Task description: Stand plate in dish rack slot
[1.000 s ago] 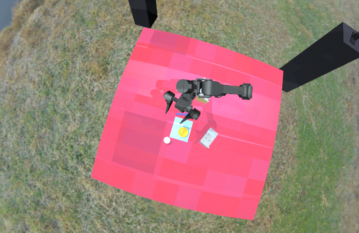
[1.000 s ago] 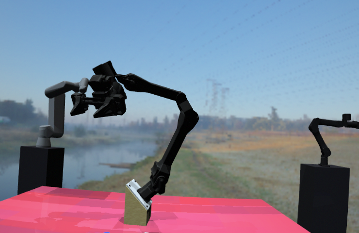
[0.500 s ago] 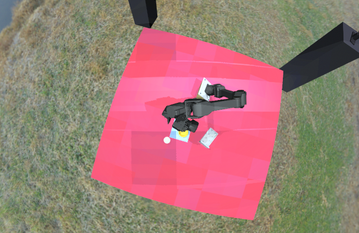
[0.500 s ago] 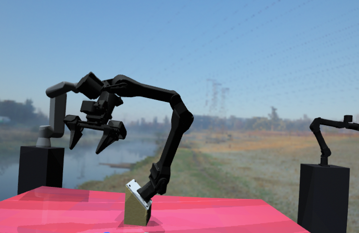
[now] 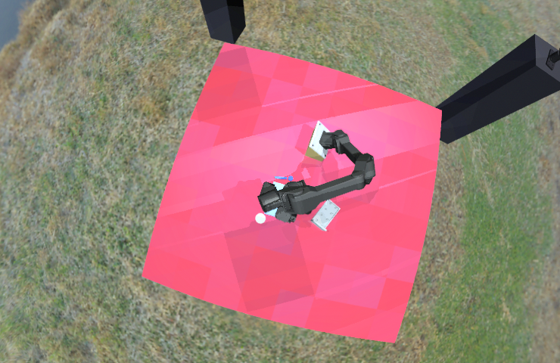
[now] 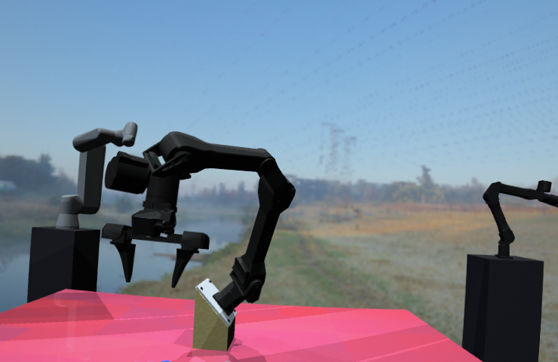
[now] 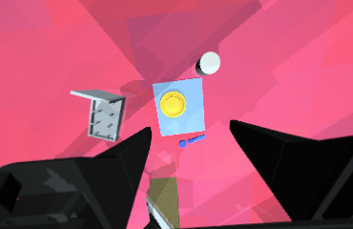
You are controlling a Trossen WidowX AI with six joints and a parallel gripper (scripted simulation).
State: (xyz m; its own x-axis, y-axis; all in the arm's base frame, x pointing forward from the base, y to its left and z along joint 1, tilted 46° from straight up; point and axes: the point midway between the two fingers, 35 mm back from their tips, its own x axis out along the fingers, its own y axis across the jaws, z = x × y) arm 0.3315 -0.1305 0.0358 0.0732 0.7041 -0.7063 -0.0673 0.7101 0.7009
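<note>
Now: the yellow plate 1 cm behind my gripper tip, 2 cm to the left of it and 18 cm below it. From my gripper tip the other things lie so: mat: 2 cm behind, 19 cm below; then dish rack: 4 cm behind, 20 cm to the left, 17 cm below; then blue spoon: 12 cm behind, 3 cm to the right, 19 cm below.
</note>
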